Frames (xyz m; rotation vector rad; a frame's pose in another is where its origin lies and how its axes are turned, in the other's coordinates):
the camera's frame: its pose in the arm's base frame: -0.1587 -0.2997 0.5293 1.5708 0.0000 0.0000
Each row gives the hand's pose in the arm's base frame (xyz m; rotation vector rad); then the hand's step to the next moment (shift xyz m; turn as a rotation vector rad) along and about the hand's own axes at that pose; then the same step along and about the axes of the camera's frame.
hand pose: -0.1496 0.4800 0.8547 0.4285 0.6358 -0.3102
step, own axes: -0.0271 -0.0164 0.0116 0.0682 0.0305 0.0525
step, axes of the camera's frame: -0.0215 0.0207 0.0157 0.0908 0.0039 0.0085
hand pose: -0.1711 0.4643 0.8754 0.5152 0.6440 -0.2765
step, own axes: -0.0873 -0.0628 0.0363 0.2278 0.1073 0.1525
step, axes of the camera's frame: -0.0741 0.0568 0.0646 0.2942 -0.0007 0.0116
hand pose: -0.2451 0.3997 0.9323 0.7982 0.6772 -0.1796
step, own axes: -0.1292 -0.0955 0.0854 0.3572 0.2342 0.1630
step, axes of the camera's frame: -0.0959 0.0658 0.1399 0.4498 0.0004 -0.0820
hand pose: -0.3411 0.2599 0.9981 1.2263 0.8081 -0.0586
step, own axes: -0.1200 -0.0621 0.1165 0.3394 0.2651 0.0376
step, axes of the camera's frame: -0.0550 0.0308 0.1669 0.3860 0.0229 -0.1934
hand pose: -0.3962 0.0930 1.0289 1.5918 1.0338 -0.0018
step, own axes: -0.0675 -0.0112 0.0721 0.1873 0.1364 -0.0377
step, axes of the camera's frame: -0.0107 0.0028 0.0988 0.1769 0.0235 -0.1525
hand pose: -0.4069 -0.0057 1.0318 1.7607 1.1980 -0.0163
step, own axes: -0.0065 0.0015 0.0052 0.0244 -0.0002 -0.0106
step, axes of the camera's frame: 0.0002 0.0014 0.0083 0.0075 -0.0064 -0.0247
